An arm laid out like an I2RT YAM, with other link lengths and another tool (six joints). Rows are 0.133 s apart.
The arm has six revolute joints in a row. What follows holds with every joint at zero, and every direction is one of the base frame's.
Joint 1 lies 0.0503 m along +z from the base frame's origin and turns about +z.
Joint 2 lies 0.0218 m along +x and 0.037 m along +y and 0.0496 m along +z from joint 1 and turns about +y.
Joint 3 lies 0.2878 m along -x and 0.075 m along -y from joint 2 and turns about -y.
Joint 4 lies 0.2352 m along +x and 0.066 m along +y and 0.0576 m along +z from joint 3 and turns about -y.
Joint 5 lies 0.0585 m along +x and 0.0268 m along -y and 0.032 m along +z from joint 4 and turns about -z.
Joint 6 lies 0.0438 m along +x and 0.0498 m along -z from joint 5 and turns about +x.
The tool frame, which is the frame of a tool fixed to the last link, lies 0.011 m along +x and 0.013 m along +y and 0.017 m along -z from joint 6; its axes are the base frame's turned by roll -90.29, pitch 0.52 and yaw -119.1 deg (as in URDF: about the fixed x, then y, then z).
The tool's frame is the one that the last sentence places.
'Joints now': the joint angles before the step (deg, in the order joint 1, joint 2, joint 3, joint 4, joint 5, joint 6). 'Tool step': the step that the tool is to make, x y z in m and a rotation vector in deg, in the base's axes. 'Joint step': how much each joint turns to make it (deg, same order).
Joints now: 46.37, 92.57, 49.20, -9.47, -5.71, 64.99
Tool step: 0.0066, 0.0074, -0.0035, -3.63, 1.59, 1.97
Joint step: 0.03, 3.28, 3.78, -4.46, -0.01, -2.38
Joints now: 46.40, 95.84, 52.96, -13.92, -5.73, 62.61
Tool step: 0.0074, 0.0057, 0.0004, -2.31, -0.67, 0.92
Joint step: -0.08, 2.01, 2.98, -2.35, 1.22, -1.96
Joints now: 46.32, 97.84, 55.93, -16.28, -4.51, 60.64
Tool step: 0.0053, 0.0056, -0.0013, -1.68, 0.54, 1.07
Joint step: 0.01, 2.05, 2.55, -2.19, 0.12, -1.31
